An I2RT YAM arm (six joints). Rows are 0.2 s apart.
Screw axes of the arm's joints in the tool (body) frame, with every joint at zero. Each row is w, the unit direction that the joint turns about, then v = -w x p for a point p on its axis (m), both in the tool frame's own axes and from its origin. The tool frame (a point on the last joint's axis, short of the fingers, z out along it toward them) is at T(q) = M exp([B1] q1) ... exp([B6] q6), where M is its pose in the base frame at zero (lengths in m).
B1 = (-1, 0, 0, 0, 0.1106, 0)
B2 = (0, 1, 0, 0.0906, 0, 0.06)
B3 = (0, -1, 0, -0.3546, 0, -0.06)
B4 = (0, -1, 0, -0.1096, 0, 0)
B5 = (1, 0, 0, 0, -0.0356, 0)
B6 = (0, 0, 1, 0, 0, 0)
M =
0 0 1 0.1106
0 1 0 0
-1 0 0 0.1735
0 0 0 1
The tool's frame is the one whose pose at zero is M.
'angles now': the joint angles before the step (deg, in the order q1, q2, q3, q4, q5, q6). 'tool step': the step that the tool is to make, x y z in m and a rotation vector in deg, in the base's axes. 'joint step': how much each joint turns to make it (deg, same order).
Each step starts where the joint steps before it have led.
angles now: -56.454, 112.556, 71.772, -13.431, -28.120, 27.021
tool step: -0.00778, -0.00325, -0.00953, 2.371, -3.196, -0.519
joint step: -1.454, 0.730, -1.817, 3.202, -3.759, 1.830
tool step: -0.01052, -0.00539, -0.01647, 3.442, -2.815, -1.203
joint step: -1.947, 1.899, -1.745, 3.411, -3.816, 2.264
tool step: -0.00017, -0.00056, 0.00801, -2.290, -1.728, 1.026
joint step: -0.130, -1.123, -0.304, 1.511, -0.978, -0.877
